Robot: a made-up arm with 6 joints.
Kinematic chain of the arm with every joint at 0, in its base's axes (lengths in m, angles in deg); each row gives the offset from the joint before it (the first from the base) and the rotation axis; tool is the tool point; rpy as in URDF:
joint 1: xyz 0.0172 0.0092 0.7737 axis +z
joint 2: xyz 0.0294 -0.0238 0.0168 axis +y
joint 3: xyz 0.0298 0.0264 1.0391 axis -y
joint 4: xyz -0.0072 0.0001 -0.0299 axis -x
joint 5: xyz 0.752 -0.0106 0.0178 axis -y
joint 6: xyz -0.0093 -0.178 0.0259 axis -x
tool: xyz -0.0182 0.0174 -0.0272 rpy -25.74 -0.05 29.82
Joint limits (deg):
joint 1: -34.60..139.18
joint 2: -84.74..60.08
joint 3: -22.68..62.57
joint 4: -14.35..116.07
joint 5: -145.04..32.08
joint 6: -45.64..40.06
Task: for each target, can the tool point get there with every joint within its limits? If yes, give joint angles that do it. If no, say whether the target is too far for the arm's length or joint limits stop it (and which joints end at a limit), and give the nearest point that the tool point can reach.
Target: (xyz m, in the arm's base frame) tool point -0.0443 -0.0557 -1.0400
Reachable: no: joint limits stop it (at a limit: joint 1, joint 2, joint 3, joint 4, joint 5, joint 6) | nearest point 0.7462 -0.6805 0.5043 | short by 1.844 m
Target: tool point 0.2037 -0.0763 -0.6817
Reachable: no: joint limits stop it (at a limit: joint 2, joint 3, joint 4, joint 5, joint 6) | nearest point 0.9295 -0.4090 0.5043 | short by 1.430 m
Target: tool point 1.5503 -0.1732 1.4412
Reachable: yes | joints -9.69 45.94 31.06 100.33 -77.52 22.93
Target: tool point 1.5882 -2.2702 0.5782
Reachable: no: too far | nearest point 1.0021 -1.4198 1.1877 | short by 1.199 m
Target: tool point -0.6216 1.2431 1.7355
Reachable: yes | joints 115.97 36.03 33.46 91.36 -31.61 26.47
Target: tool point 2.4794 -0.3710 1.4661
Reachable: no: too far | nearest point 1.7252 -0.2545 1.3757 | short by 0.768 m
